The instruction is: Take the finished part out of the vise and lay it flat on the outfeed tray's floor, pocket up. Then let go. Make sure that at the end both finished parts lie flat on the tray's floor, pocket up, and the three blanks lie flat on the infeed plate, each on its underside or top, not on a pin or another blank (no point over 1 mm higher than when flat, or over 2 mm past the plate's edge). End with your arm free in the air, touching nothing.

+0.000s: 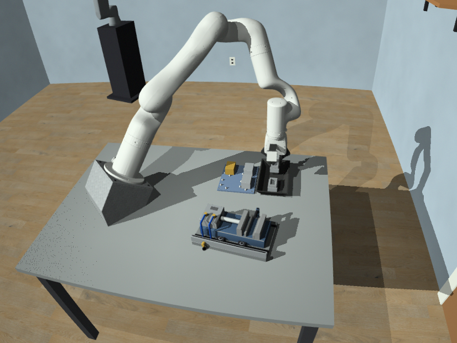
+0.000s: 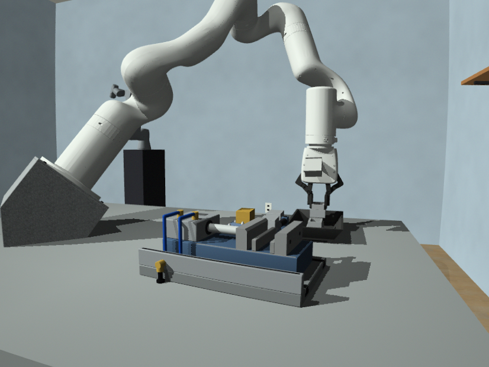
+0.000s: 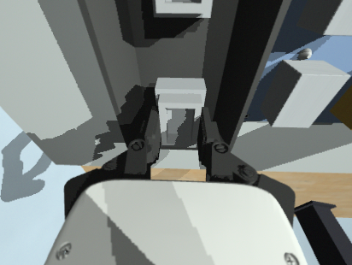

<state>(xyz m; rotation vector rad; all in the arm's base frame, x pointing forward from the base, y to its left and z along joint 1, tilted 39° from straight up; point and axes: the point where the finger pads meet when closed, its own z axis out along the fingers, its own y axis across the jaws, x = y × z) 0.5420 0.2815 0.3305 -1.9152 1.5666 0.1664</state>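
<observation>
The grey block lies 12 cm behind my hand, 4 cm to the right of it and 5 cm below it. Round my hand: screw rod 2 cm behind, 41 cm to the right; vise 41 cm to the right, 4 cm below; yellow block 20 cm behind, 7 cm to the right, 5 cm below.
</observation>
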